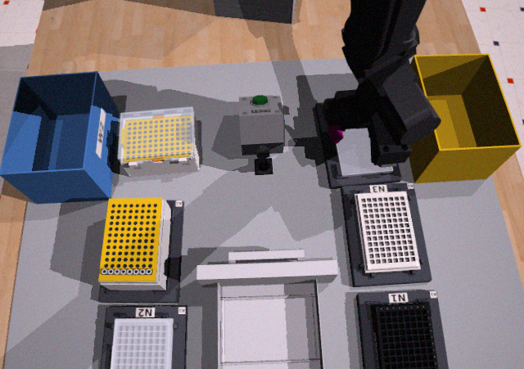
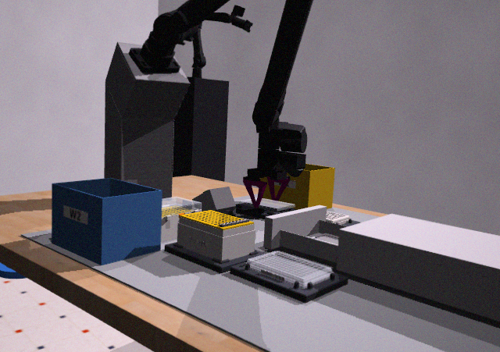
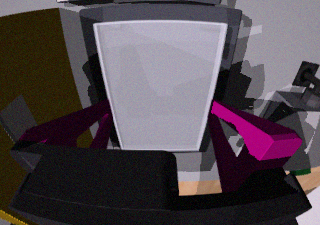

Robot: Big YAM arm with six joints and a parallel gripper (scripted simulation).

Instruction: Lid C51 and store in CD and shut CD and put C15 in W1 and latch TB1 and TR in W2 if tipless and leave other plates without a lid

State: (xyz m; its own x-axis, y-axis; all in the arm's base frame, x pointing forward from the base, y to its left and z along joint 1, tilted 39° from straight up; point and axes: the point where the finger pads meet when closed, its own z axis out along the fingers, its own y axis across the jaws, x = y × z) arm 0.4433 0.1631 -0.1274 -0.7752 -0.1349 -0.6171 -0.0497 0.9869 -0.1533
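Now: hand 2 cm above the lid park LP. The rest, counted from my hand: white plate (16 cm ahead, 2 cm to the left, 1 cm below); yellow bin W1 (15 cm to the left, 1 cm behind, 1 cm above); plate lid (right at my hand).
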